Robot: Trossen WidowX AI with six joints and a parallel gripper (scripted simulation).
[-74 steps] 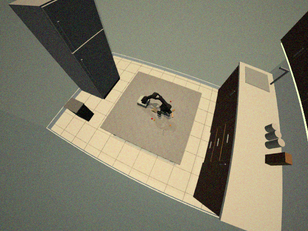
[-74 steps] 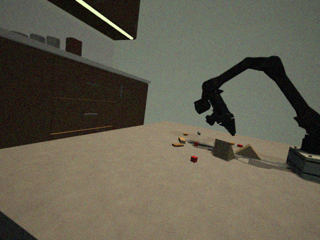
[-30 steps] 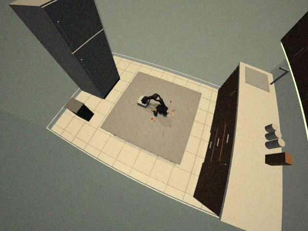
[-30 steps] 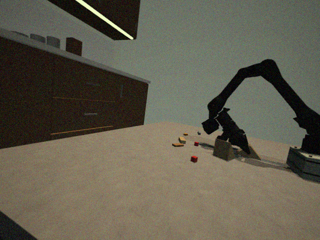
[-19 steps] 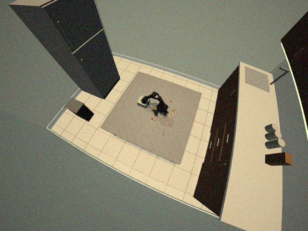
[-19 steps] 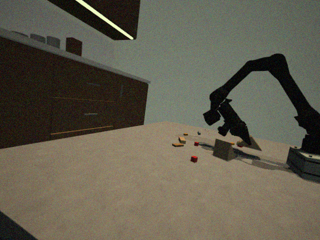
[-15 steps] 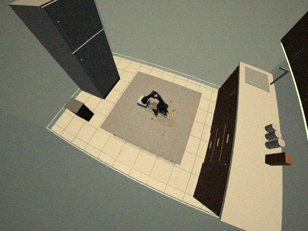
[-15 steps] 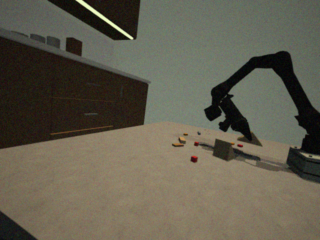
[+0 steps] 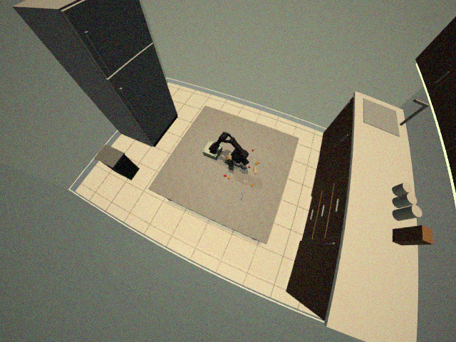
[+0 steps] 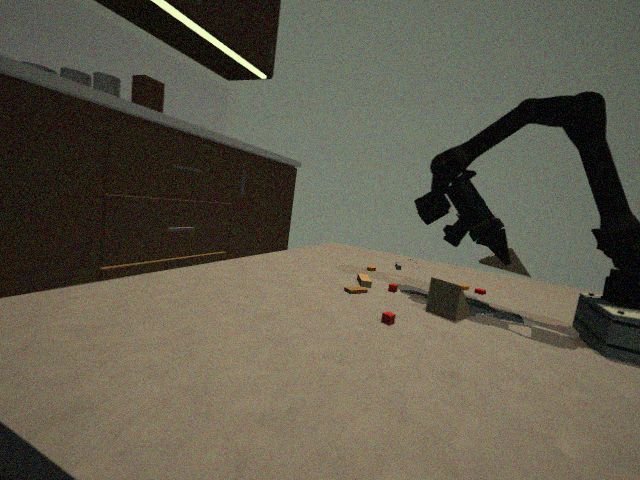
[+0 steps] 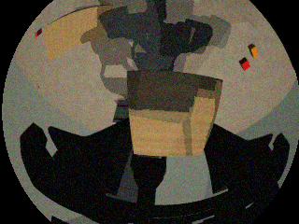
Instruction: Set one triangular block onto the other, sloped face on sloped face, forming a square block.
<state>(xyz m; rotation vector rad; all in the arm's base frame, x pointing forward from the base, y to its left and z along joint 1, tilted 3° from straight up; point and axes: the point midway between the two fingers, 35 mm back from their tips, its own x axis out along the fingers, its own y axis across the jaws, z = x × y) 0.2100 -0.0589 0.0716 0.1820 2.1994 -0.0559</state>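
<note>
Right now the tan triangular block is 120 mm ahead of my gripper tip, 120 mm to the left of it and 90 mm below it.
</note>
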